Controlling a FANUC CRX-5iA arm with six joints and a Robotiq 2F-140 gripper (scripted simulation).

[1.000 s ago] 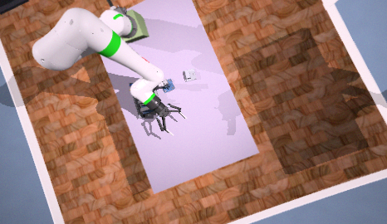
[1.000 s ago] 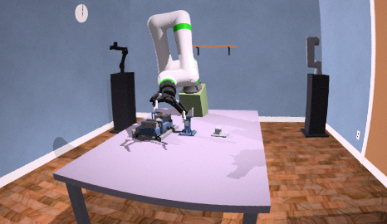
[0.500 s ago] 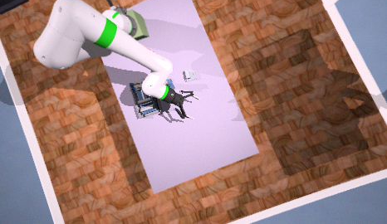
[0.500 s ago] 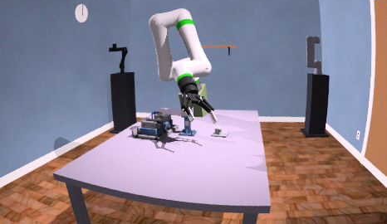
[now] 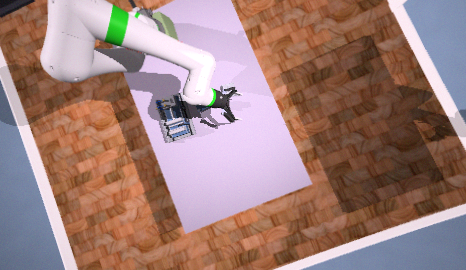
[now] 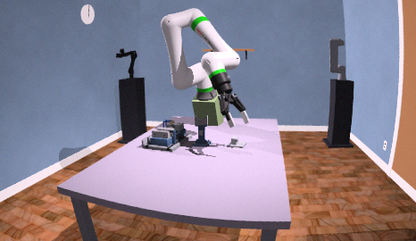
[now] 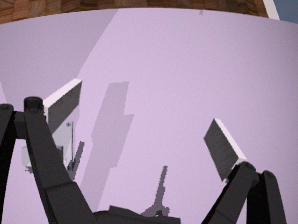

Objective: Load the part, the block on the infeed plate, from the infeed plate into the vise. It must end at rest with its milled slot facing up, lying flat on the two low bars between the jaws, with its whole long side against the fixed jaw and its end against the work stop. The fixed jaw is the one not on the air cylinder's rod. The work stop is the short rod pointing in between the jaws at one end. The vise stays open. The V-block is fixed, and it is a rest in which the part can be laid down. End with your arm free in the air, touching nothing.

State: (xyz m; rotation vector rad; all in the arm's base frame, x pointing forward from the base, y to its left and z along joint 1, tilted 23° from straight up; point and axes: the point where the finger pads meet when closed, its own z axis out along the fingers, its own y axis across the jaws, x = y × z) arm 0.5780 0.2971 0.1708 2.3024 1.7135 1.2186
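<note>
Right now my hand is 160 mm past the part, 130 mm above it and 30 mm to the left of it. Round my hand: air cylinder rod 420 mm to the right, 150 mm behind, 80 mm below.
</note>
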